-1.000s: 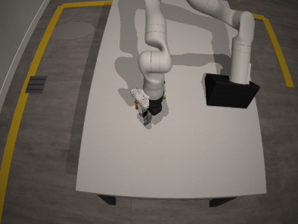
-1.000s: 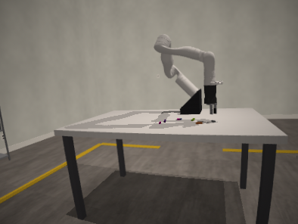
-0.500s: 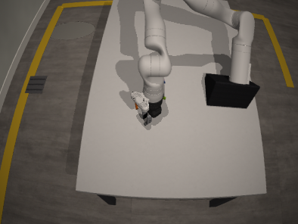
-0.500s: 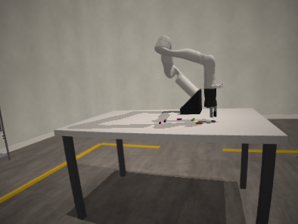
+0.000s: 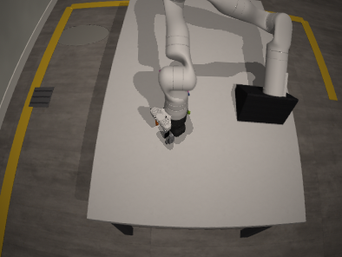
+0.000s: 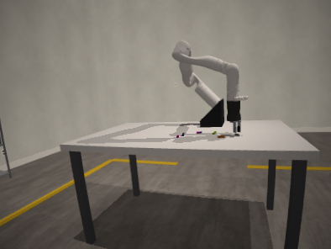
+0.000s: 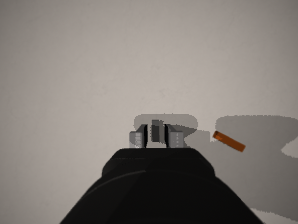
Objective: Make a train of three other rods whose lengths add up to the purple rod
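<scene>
Right now the grey rod is 3 cm below my hand. Round my hand: lime rod 14 cm to the right, 4 cm behind, 3 cm below; small blue rod 23 cm to the right, 5 cm behind, 3 cm below; orange rod 8 cm to the right, 6 cm ahead, 3 cm below.
</scene>
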